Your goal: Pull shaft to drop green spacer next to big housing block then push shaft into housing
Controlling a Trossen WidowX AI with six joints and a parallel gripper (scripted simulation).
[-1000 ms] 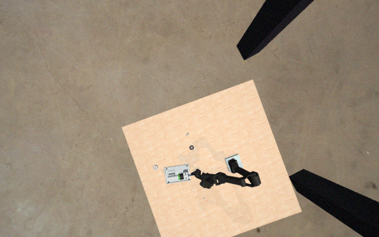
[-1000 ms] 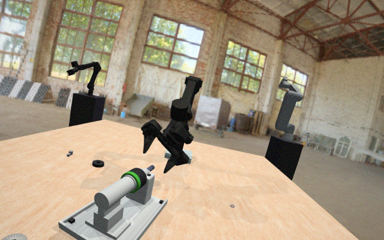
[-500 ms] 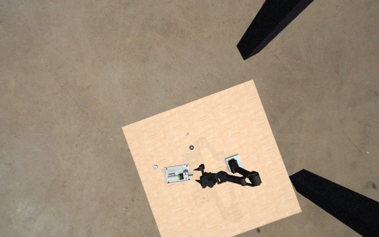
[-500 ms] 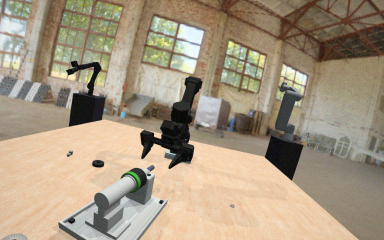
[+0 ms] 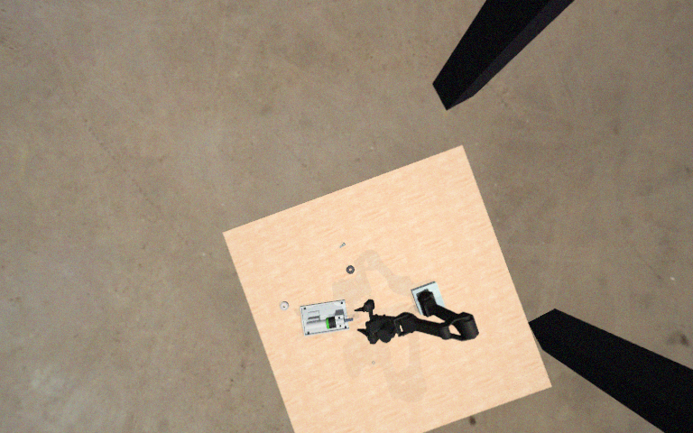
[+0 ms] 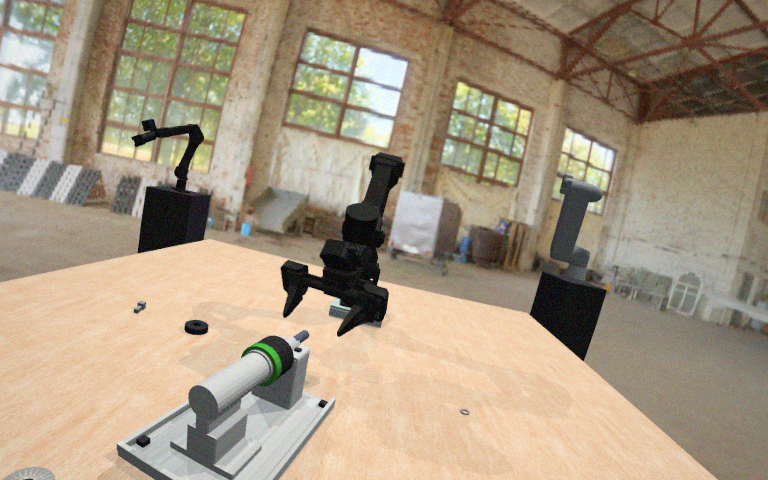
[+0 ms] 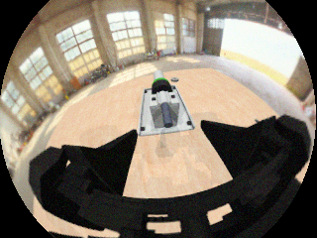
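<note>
Right now my gripper tip is 130 mm short of the green spacer, 50 mm to the left of it and 10 mm above it. The rest, counted from my gripper tip: small grey piece: 330 mm to the right, 110 mm behind, 90 mm below; then black washer: 210 mm to the right, 90 mm below, 80 mm behind; then grey fixture: 150 mm ahead, 60 mm to the right, 40 mm below.
</note>
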